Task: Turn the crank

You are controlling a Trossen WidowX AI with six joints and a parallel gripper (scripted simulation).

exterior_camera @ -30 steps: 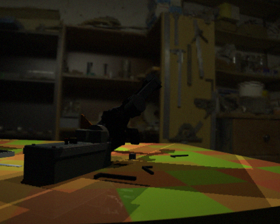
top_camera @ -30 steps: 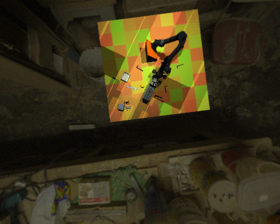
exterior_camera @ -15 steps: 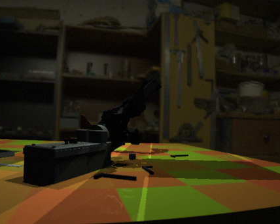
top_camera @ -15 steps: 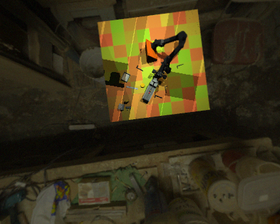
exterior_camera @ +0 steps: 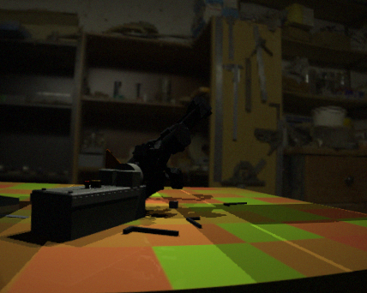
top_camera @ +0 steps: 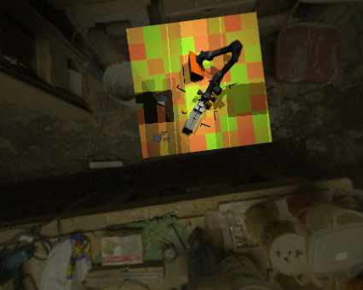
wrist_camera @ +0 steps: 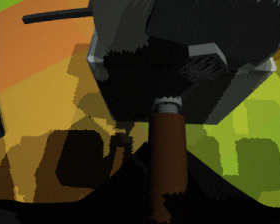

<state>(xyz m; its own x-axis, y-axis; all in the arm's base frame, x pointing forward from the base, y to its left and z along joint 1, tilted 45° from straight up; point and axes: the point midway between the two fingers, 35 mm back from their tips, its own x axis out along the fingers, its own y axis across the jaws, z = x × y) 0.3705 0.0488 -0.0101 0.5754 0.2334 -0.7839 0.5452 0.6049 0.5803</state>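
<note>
The brown crank handle is 3 cm above my gripper tip, 1 cm to the left of it and 1 cm behind it. The rest, counted from my gripper tip: yellow disc: 18 cm to the right, 4 cm ahead, 2 cm below; then red pointer: 16 cm ahead, 11 cm to the right, 5 cm above; then small cube: 11 cm to the left, 9 cm behind, 2 cm below.
</note>
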